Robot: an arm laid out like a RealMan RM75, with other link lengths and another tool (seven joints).
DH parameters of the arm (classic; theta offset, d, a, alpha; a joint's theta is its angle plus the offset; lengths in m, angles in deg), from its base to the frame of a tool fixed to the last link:
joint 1: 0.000 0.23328 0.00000 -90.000
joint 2: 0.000 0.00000 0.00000 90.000
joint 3: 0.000 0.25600 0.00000 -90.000
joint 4: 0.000 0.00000 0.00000 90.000
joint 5: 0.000 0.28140 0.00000 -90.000
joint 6: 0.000 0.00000 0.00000 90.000
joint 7: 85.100 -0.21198 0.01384 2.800
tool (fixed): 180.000 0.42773 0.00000 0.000
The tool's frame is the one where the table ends.
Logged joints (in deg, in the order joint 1, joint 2, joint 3, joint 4, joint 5, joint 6, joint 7), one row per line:
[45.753, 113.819, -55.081, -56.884, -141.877, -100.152, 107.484]
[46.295, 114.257, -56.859, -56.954, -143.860, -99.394, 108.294]
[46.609, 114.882, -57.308, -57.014, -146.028, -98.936, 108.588]
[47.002, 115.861, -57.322, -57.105, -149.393, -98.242, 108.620]
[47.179, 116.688, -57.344, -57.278, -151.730, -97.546, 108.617]
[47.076, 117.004, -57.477, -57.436, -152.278, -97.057, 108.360]
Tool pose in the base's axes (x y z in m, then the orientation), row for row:
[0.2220, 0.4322, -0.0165, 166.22, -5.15, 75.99]
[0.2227, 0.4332, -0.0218, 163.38, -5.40, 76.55]
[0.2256, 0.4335, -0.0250, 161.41, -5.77, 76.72]
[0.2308, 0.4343, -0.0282, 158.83, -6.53, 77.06]
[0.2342, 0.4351, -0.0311, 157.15, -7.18, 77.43]
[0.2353, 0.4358, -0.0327, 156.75, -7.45, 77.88]
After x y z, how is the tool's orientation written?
As angles about the fixed x, y, z axes (roll, pitch, yaw), in degrees.
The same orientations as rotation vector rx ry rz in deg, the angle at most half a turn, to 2 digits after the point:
[135.56, 104.71, 18.81]
[133.35, 103.73, 21.54]
[132.09, 102.78, 23.61]
[130.48, 101.65, 26.63]
[129.40, 101.06, 28.79]
[128.93, 101.36, 29.51]

